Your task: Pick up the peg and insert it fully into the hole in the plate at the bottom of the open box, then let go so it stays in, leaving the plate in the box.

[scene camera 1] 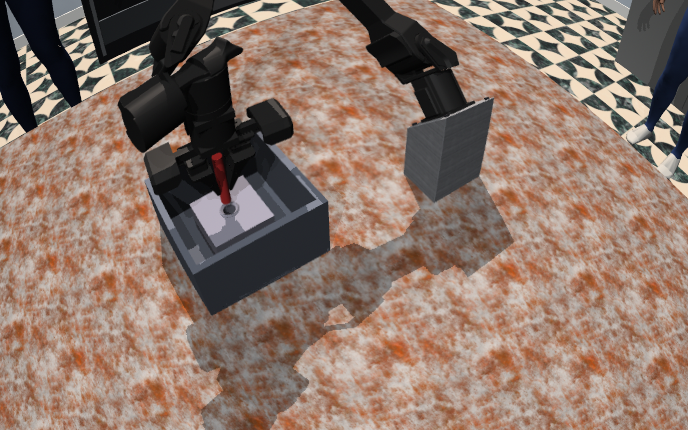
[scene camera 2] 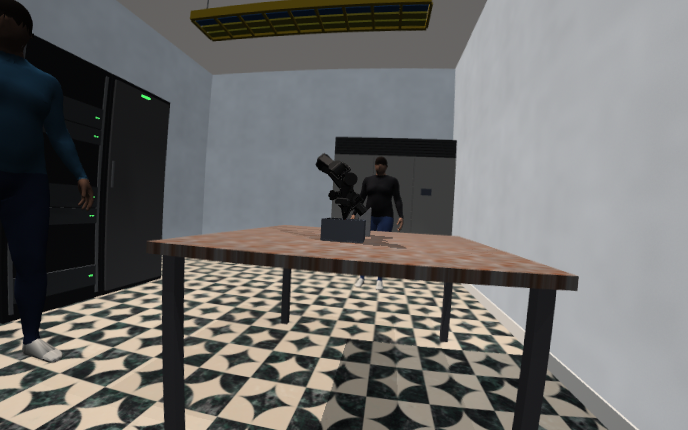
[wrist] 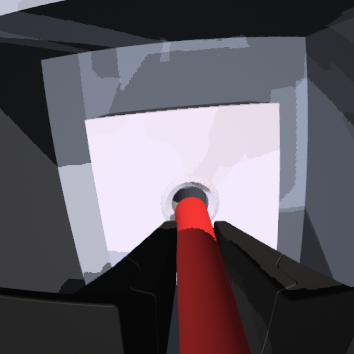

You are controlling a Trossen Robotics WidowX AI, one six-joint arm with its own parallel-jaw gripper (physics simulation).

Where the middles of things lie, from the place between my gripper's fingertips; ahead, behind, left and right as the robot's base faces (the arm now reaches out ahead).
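The pale square plate (scene camera 1: 221,225) is sitting 60 mm below my hand, and then there's the dark grey box (scene camera 1: 300,233), which is 40 mm below my hand.
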